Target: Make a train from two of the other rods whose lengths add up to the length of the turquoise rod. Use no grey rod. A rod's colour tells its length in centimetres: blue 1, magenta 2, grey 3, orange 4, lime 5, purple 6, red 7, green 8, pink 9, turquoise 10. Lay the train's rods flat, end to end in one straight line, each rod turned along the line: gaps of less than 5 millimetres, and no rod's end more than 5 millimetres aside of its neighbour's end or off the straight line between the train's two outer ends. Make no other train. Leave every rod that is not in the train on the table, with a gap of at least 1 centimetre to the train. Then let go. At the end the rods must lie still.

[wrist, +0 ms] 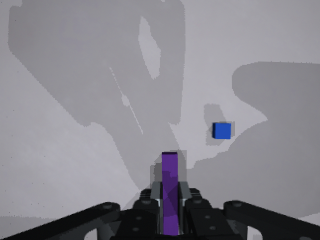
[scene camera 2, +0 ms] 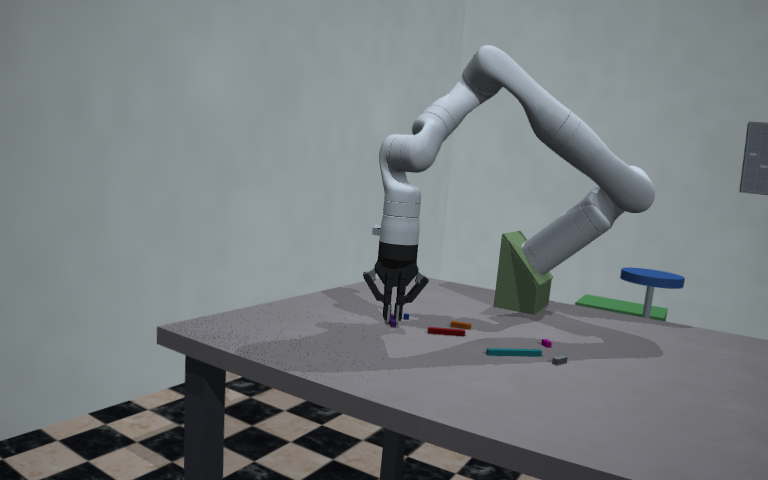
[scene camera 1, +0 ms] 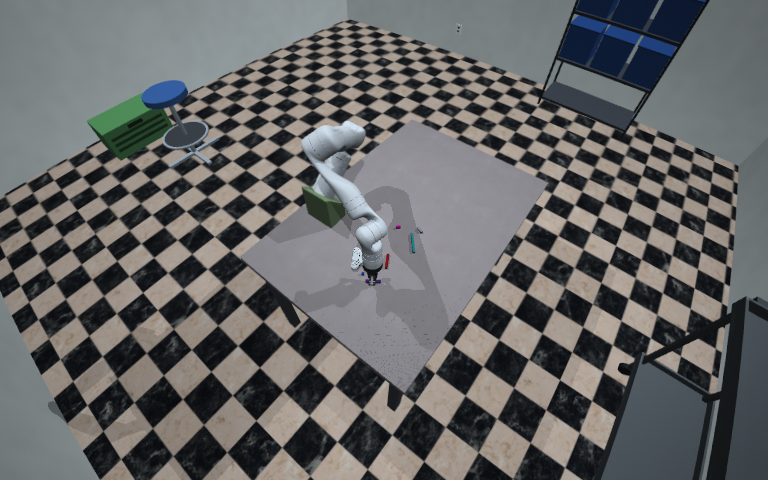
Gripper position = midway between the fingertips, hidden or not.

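I can see my gripper (scene camera 2: 391,322), and the wrist view has the gripper (wrist: 169,195) as well. There is also a purple rod (wrist: 169,159) that I can see.
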